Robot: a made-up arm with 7 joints.
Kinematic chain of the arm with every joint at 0, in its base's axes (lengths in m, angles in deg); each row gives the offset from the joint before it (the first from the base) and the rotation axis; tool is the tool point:
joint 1: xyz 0 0 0.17 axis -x
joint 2: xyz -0.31 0.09 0 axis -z
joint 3: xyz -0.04 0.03 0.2 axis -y
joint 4: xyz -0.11 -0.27 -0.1 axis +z
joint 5: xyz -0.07 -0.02 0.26 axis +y
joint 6: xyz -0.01 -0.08 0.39 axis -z
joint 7: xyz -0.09 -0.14 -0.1 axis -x
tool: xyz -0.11 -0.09 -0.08
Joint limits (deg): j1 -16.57..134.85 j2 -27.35..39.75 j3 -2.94..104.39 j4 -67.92..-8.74 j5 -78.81..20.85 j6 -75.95..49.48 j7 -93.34..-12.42
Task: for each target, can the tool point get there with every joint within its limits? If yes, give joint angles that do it. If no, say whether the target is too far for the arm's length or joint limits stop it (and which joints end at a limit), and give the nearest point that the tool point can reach.
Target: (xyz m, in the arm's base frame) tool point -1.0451 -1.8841 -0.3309
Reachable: no: too far | nearest point -0.5775 -0.6677 0.1284 | short by 1.382 m
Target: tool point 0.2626 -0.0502 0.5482
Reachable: no: joint limits stop it (at a limit: joint 2, joint 3, joint 4, joint 5, joint 7) | nearest point 0.0039 -0.0459 0.5158 | short by 0.261 m
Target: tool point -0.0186 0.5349 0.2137
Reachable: no: joint limits stop it (at a limit: joint 2, joint 3, joint 4, joint 5, joint 6, joint 7) | nearest point -0.0819 0.6757 0.2252 | short by 0.155 m
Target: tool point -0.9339 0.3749 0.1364
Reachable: yes | joints 100.08 12.46 17.98 -49.70 -1.96 -28.58 -71.05
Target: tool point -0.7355 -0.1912 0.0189
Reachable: yes | joints 58.60 16.63 63.11 -45.39 -48.26 4.49 -24.27
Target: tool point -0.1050 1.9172 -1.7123
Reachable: no: too far | nearest point -0.5561 0.5126 -0.3333 | short by 2.019 m
